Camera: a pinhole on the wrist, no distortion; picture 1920 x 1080 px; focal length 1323.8 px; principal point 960.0 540.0 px. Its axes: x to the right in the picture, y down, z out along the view. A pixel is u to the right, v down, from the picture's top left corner.
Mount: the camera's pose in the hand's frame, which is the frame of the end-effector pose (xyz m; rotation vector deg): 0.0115 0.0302 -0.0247 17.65 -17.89 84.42
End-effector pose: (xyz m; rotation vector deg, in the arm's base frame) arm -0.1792 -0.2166 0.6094 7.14 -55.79 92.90
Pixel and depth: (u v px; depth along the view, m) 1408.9 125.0 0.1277
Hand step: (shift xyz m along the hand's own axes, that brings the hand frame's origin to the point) 0.0523 0.0174 0.1093
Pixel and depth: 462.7 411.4 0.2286
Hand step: 0.0235 -0.1391 0.1523
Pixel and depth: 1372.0 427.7 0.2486
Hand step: 0.0338 0.0032 0.2342
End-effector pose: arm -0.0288 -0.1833 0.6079 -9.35 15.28 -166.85
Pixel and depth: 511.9 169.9 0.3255
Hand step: 0.0886 -0.2041 0.2313
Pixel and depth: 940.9 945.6 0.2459
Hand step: -0.0682 -0.0630 0.2014
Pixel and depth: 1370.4 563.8 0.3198
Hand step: 0.0074 -0.0025 0.3085
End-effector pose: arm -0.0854 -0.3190 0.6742 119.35 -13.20 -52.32
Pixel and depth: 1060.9 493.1 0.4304
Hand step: 0.0216 -0.1080 0.3844
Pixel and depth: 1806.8 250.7 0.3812
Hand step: 0.1056 0.1000 0.4203
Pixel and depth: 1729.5 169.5 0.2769
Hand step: 0.0956 0.0648 0.2920
